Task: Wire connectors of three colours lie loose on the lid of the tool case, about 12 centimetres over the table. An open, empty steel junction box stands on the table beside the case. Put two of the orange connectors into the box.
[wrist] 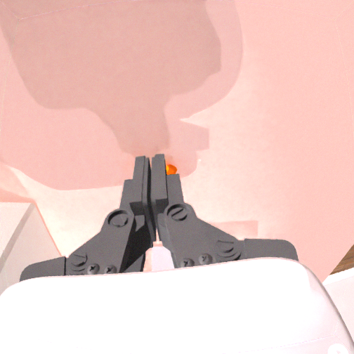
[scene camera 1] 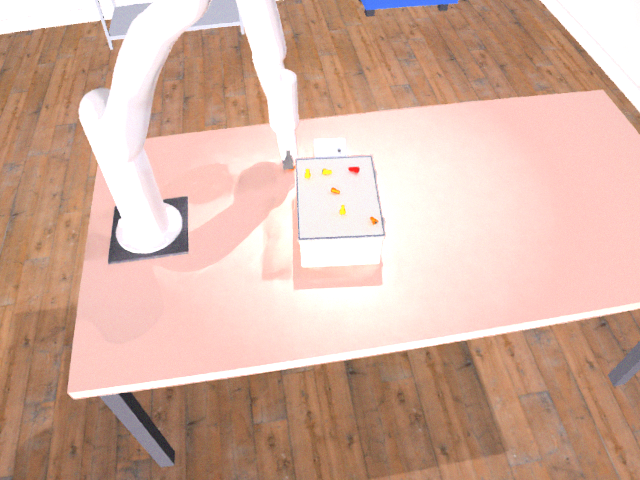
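My gripper is shut, with nothing between its fingers, low beside the left side of the tool case. One orange connector lies off the lid, right beside the right finger in the wrist view, partly hidden by it. On the lid lie an orange connector near the middle and another orange connector near the front right corner. The pale junction box stands behind the case, its inside washed out; the hand hides much of it in the wrist view.
Also on the lid are three yellow connectors and a red connector. The raised case stands just right of the fingers in the scene view. The arm's base plate is at the left of the table.
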